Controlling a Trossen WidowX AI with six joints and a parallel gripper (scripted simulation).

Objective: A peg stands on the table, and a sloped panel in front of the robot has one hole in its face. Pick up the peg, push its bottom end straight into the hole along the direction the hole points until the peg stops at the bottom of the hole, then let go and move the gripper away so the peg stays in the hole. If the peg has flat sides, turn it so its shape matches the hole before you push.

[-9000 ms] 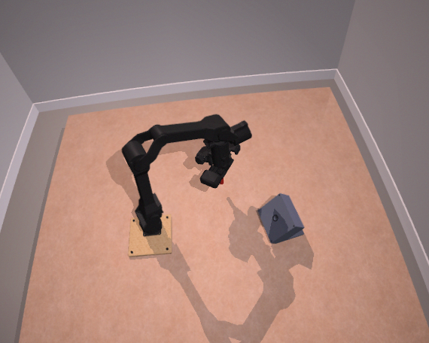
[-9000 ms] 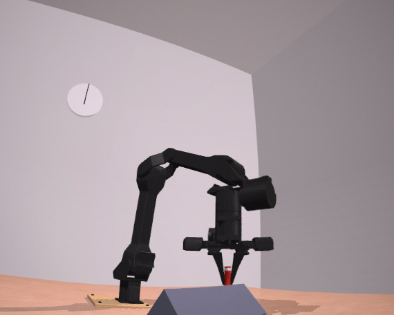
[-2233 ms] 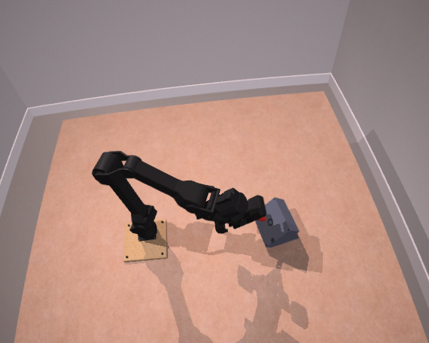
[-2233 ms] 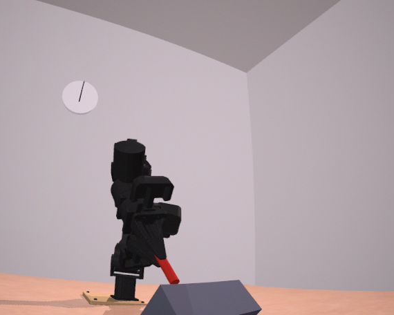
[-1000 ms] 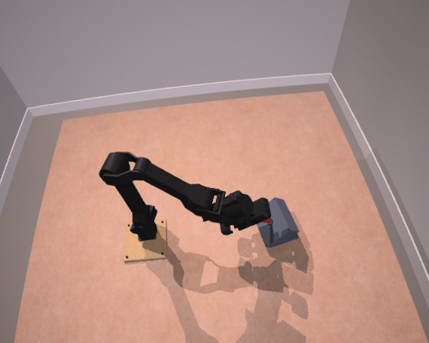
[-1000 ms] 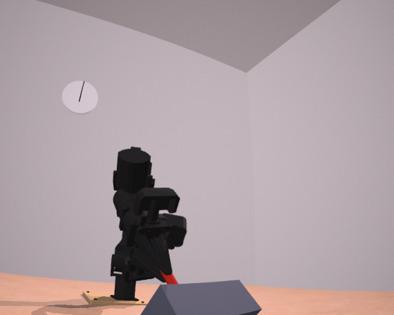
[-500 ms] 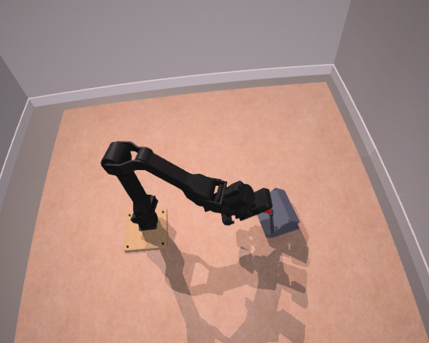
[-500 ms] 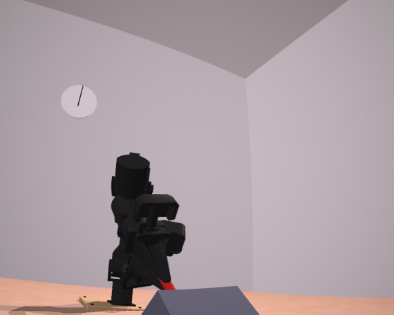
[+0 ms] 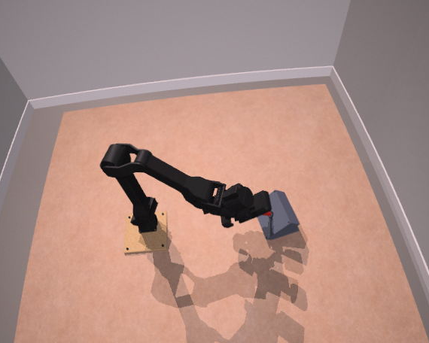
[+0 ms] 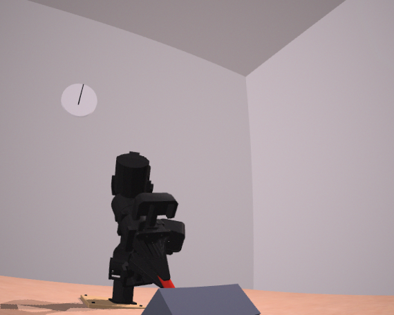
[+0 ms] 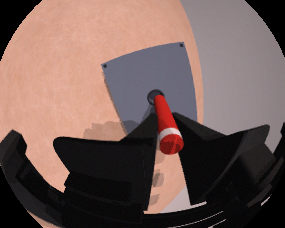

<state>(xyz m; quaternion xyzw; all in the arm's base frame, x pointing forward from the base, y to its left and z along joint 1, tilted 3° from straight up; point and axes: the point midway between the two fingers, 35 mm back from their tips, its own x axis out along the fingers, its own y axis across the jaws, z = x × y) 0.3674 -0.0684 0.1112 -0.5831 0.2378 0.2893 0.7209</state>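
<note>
Now: the red peg 1 cm behind my gripper tip and 1 cm above it. The rest, counted from my gripper tip: grey sloped panel (5 cm ahead, 1 cm to the left, 6 cm below).
</note>
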